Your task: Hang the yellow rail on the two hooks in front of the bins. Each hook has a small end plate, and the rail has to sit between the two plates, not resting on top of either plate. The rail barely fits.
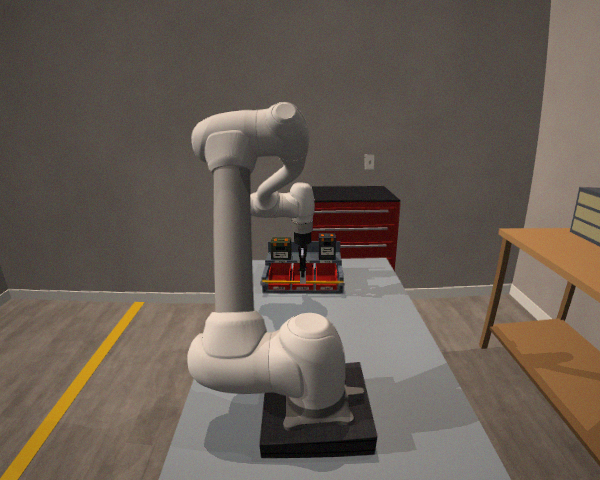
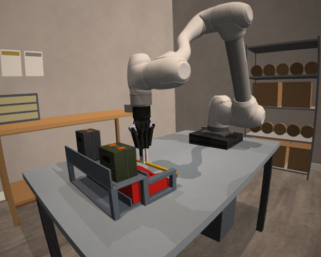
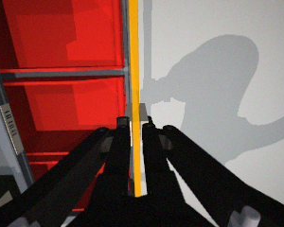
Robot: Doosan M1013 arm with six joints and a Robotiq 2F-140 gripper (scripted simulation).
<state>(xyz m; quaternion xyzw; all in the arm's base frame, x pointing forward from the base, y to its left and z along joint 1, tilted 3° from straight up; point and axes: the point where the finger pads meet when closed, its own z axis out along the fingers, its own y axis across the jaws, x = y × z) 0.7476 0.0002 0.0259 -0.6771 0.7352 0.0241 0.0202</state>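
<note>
The yellow rail is 3 cm below my hand. From my hand the other things lie so: green box 21 cm ahead, 10 cm to the left, 6 cm above; dark box 19 cm ahead, 13 cm to the right, 7 cm above.
</note>
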